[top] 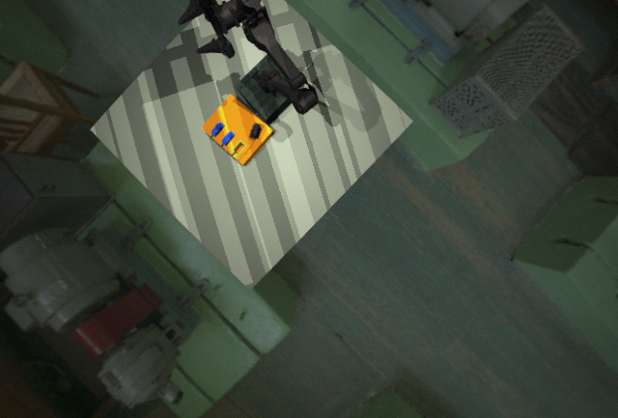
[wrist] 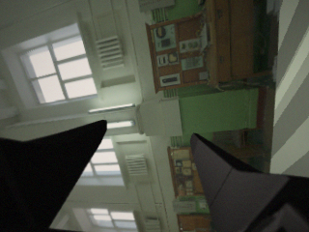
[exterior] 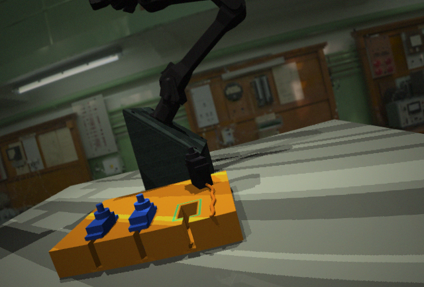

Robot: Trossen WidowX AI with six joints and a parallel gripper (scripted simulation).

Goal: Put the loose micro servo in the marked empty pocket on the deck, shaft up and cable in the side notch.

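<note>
The orange deck lies 58 cm below my gripper tip, 7 cm ahead of it and 3 cm to the left of it.
</note>
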